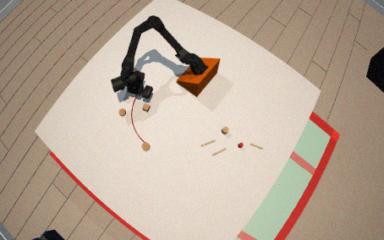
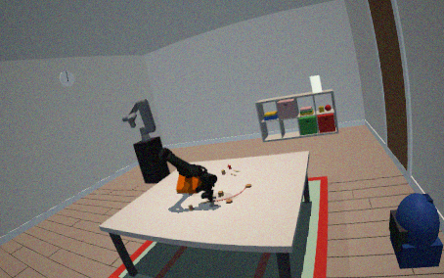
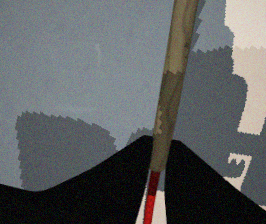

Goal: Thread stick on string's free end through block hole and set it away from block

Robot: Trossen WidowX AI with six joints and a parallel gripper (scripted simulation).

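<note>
The wooden block is 30 mm ahead of my gripper tip, 100 mm to the left of it and 10 mm above it. From my gripper tip the other things lie so: round wooden button: 190 mm ahead, 220 mm to the left; thin wooden stick: 10 mm behind.
</note>
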